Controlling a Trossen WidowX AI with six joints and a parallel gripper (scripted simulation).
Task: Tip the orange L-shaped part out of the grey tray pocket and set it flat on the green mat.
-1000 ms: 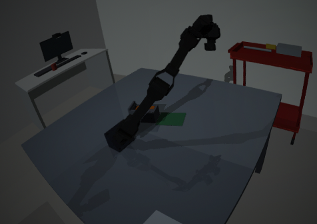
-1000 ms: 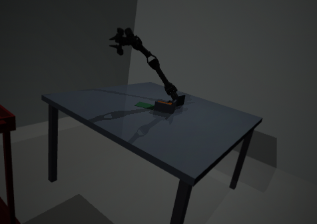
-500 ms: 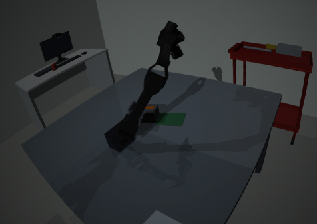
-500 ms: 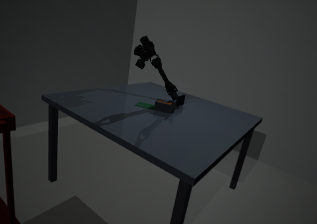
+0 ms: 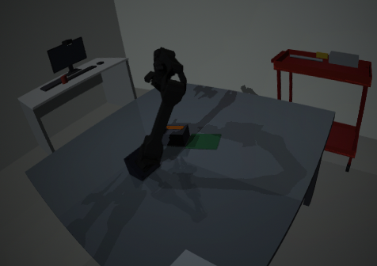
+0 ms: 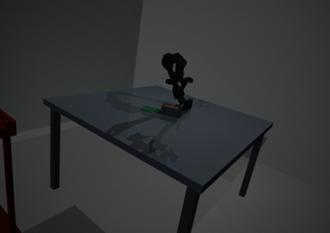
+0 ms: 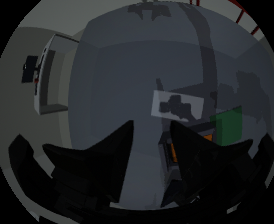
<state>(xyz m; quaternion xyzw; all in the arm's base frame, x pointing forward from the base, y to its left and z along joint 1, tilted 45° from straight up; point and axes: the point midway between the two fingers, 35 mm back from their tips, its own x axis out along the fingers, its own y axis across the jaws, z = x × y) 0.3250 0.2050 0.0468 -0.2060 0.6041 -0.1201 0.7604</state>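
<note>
Right now my gripper tip is 150 mm above the orange L-shaped part, 90 mm past it and 70 mm to the left of it. Round my gripper tip: green mat 230 mm to the right, 210 mm below, 40 mm behind.
</note>
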